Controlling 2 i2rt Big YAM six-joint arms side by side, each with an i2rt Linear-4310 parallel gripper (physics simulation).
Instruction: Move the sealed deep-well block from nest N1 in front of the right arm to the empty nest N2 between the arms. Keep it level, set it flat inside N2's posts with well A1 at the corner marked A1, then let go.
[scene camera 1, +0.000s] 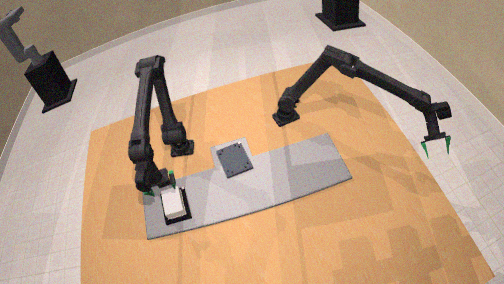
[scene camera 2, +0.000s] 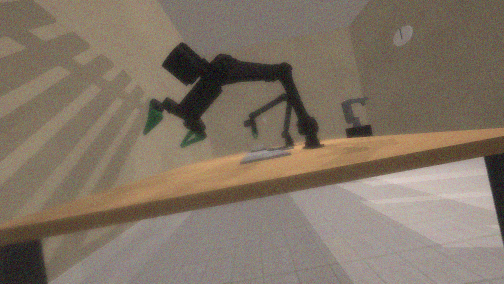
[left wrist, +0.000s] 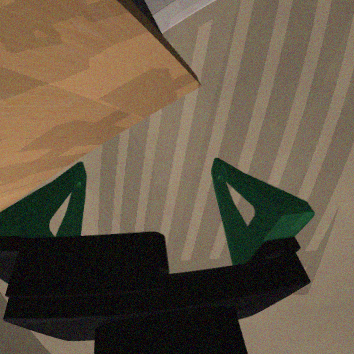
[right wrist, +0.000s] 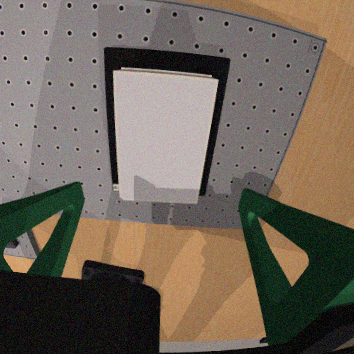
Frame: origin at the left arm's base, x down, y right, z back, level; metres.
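Where they show: left gripper, fingertip midpoint: (scene camera 1: 438, 156) (scene camera 2: 164, 141) (left wrist: 150, 165); right gripper, fingertip midpoint: (scene camera 1: 164, 191) (scene camera 2: 256, 139) (right wrist: 162, 193); left arm's base, origin of the base link: (scene camera 1: 286, 117) (scene camera 2: 313, 147); right arm's base, origin of the base link: (scene camera 1: 182, 149) (scene camera 2: 290, 146) (right wrist: 112, 276).
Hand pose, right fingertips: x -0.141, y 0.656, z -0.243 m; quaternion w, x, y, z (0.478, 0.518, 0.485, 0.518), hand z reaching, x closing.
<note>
Things, the pixels of their centre, and the offset from my right fingertips. "spot": a spot on its surface instead. Level surfaces: height alone.
- white block, body centre: (right wrist: 162, 139) (scene camera 1: 173, 202) dz +0.002, dx +0.096, dy -0.003 m
- black nest N1, surface spot: (scene camera 1: 185, 212) spot: dz -0.057, dx +0.112, dy -0.039 m
- Nest N2, body centre: (scene camera 1: 233, 158) dz +0.113, dx +0.118, dy -0.328 m
- small white mark, body centre: (scene camera 1: 239, 142) dz +0.187, dx +0.117, dy -0.385 m
- grey perforated board, its level: dx +0.128 m
- wooden table, its level: dx +0.141 m
The white block (scene camera 1: 173, 204) (right wrist: 160, 130) sits in the black nest N1 (scene camera 1: 186, 212) (right wrist: 167, 58), at the lower left in scene camera 1. Nest N2 (scene camera 1: 235, 160) is an empty dark grey plate with small corner posts, between the arm bases; a small white mark (scene camera 1: 239, 143) is at its top corner. My right gripper (scene camera 1: 160, 187) (scene camera 2: 255, 135) (right wrist: 162, 193) is open, above the table beside the block's near end in the right wrist view, with nothing between its fingers. My left gripper (scene camera 1: 437, 155) (scene camera 2: 164, 140) (left wrist: 150, 165) is open and empty, high at the table's edge. Well A1 is not visible.
A grey perforated board (scene camera 1: 280, 172) (scene camera 2: 265, 156) (right wrist: 45, 100) lies under N1 and beside N2 on the wooden table (scene camera 1: 250, 240) (scene camera 2: 150, 197) (left wrist: 45, 100). Black pedestals (scene camera 1: 50, 80) (scene camera 1: 341, 12) stand on the floor beyond the table, one carrying a grey arm.
</note>
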